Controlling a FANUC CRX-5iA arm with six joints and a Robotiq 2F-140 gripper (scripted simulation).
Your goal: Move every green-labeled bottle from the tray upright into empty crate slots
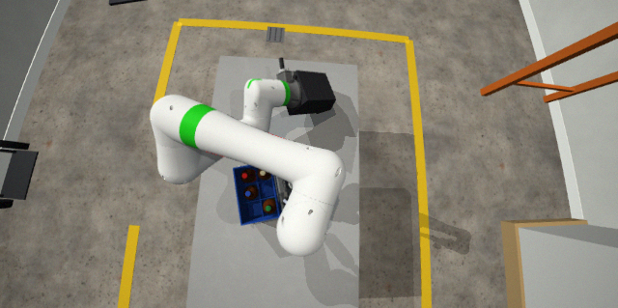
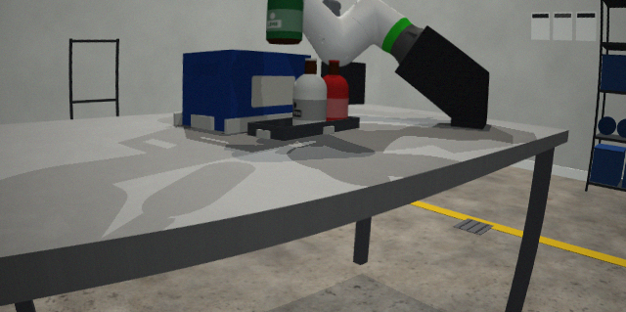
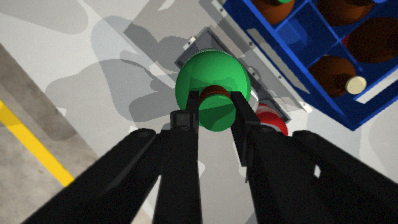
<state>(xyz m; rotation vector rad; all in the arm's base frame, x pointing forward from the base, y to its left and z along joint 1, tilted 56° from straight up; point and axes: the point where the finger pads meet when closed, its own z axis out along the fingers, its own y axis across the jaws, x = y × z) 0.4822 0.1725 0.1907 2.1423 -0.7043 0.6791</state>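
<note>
Right now the green-labeled bottle is 8 cm below my hand. Round my hand: blue crate (7 cm behind, 19 cm to the right, 26 cm below); then white bottle (8 cm behind, 26 cm below); then red bottle (17 cm behind, 26 cm below).
</note>
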